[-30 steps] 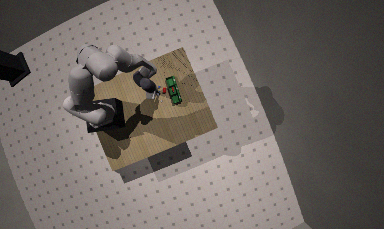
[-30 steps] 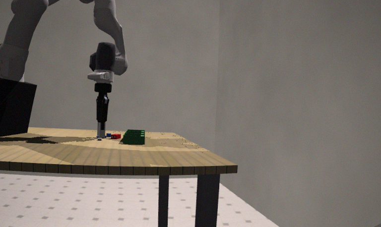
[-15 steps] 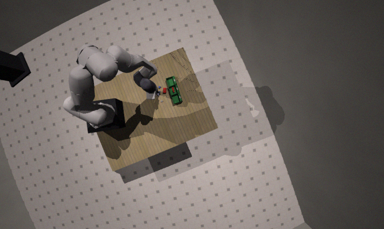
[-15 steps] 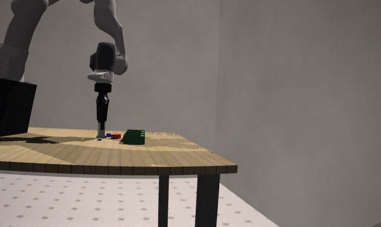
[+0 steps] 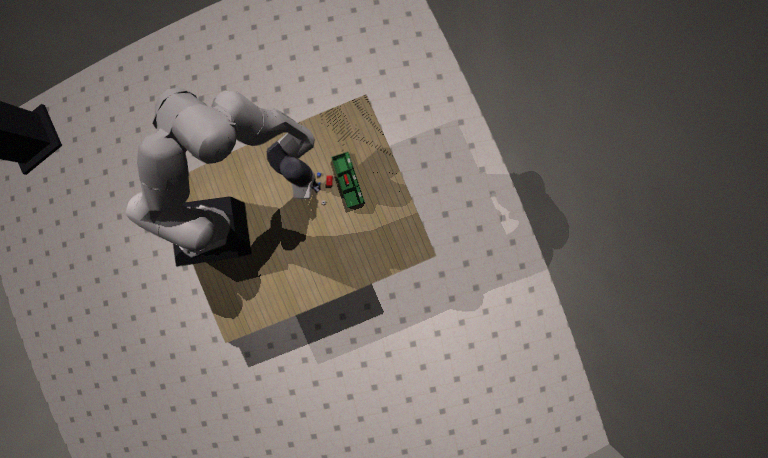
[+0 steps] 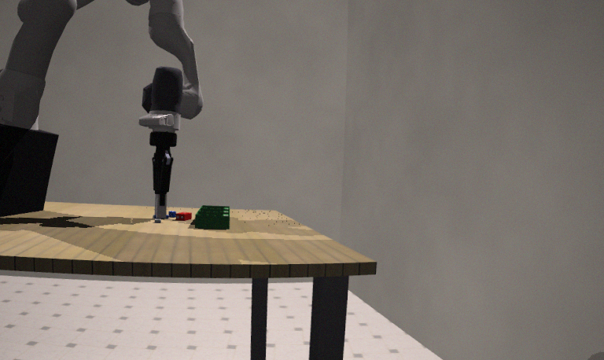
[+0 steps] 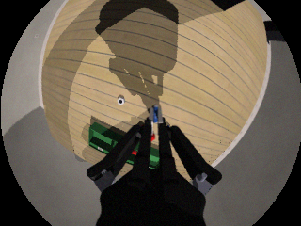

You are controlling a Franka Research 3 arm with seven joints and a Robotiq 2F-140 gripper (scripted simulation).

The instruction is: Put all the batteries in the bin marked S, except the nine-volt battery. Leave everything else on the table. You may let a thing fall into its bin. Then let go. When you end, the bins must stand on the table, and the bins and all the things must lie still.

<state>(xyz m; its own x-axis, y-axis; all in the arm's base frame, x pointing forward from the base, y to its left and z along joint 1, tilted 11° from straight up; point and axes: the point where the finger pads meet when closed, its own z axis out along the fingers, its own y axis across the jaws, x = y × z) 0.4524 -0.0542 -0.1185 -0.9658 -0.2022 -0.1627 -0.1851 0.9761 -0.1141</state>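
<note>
Now: the green bin row 14 cm ahead of my hand, 6 cm to the right of it and 2 cm below it. The rest, counted from my hand: grey button cell (8 cm to the right, 3 cm below, 1 cm behind); then red block-shaped battery (6 cm ahead, 3 cm below, 2 cm to the right); then blue battery (3 cm below).
</note>
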